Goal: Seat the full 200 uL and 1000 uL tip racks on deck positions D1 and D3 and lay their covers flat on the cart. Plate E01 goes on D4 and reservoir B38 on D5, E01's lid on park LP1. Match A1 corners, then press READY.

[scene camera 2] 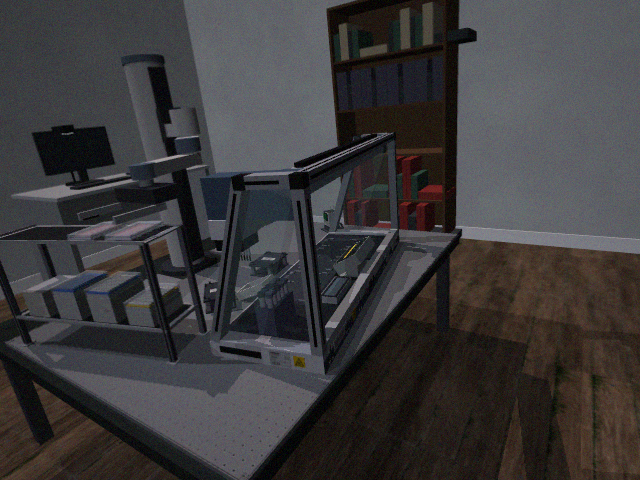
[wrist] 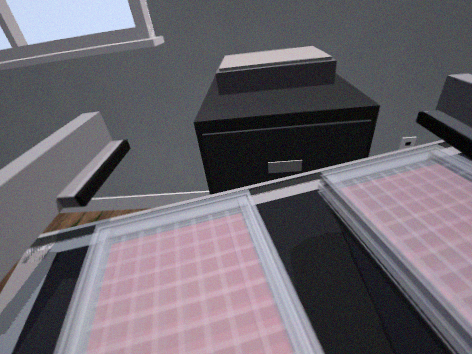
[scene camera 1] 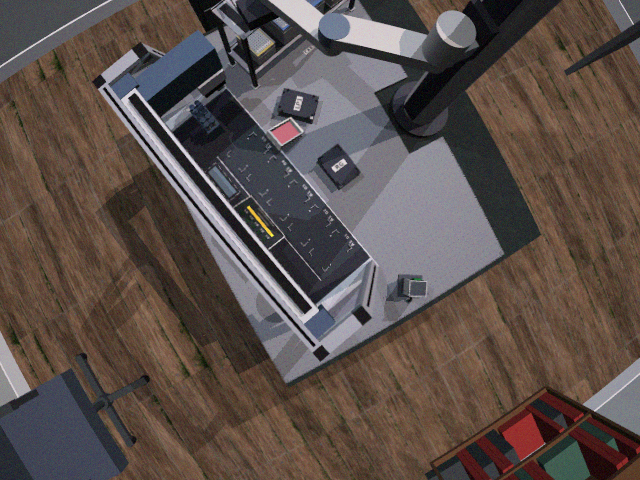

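Observation:
My gripper is open and empty, its fingers wide apart above the cart. In the wrist view the left finger is near the left clear-lidded pink plate, and the right finger is above the far end of the right pink plate. Their labels are unreadable. On the lower shelf stand a yellow-marked rack, a blue-edged rack and a blue-topped box. The deck has marked positions. Park LP1 stands beside it.
A pink-filled tray lies near LP1, and the RG stand is farther along. The framed enclosure surrounds the deck; a tube rack is inside. A small device with green stands near the table's edge.

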